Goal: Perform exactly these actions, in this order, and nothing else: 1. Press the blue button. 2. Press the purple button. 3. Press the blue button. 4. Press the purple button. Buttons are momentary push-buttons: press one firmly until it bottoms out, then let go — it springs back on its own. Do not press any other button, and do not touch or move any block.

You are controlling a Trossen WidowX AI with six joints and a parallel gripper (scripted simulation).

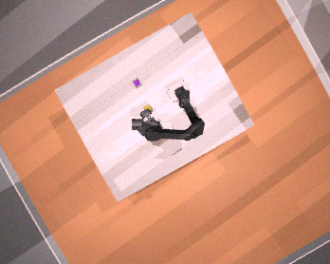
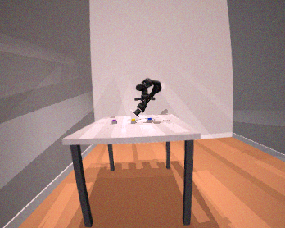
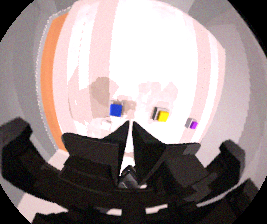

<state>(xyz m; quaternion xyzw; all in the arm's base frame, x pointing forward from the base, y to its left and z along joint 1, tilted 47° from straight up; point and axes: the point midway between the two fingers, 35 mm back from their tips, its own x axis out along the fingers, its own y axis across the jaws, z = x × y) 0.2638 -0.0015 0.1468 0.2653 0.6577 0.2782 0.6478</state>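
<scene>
My gripper tip is now 40 mm past the purple button, 300 mm to the left of it and 100 mm above it. Also, from my gripper tip: blue button: 20 mm behind, 40 mm to the left, 100 mm below; then yellow button: 20 mm behind, 120 mm to the right, 100 mm below.
</scene>
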